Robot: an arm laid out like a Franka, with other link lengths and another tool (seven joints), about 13 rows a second.
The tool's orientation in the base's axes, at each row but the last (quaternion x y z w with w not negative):
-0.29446, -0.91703, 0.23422, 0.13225
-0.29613, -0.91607, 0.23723, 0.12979
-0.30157, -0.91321, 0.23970, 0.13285
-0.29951, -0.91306, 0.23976, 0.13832
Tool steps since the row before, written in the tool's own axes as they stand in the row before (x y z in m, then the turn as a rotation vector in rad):
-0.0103, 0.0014, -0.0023, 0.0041, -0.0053, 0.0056
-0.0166, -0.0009, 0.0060, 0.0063, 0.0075, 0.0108
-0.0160, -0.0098, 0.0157, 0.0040, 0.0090, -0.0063
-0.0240, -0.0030, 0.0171, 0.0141, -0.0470, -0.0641
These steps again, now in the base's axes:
0.0097, -0.0044, 0.0002, -0.0079, -0.0033, -0.0017
0.0104, -0.0128, -0.0063, -0.0055, 0.0053, -0.0124
0.0017, -0.0223, -0.0098, 0.0037, 0.0110, 0.0011
0.0106, -0.0229, -0.0155, -0.0082, -0.0018, 0.0803

